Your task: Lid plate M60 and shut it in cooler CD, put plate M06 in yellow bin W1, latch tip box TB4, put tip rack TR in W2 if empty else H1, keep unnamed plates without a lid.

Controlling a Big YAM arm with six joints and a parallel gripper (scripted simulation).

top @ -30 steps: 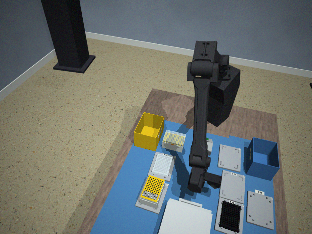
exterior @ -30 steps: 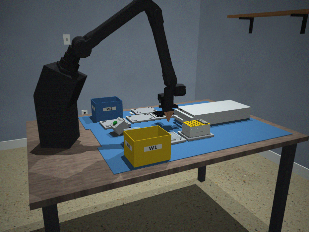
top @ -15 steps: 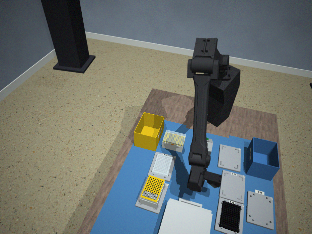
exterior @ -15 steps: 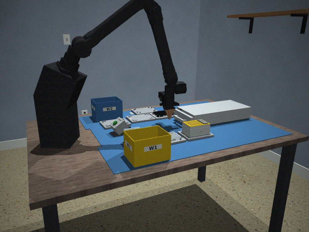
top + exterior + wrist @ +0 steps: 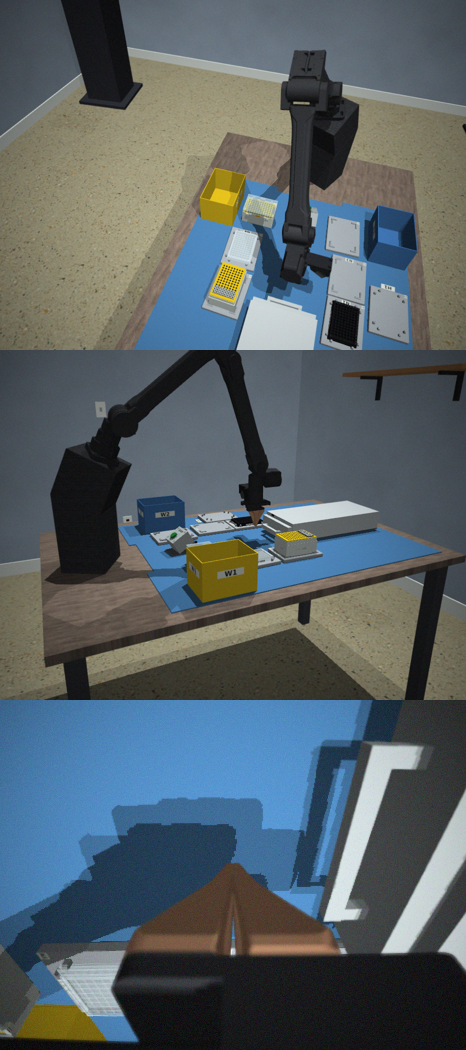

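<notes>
My hand is 170 mm to the left of the clear assay plate M06, 130 mm past it and 50 mm above it. Round my hand: white assay plate (170 mm ahead, 50 mm below, 20 mm to the right); tip rack TR (200 mm to the right, 40 mm ahead, 10 mm below); clear plate lid (170 mm ahead, 40 mm below, 20 mm to the right).
</notes>
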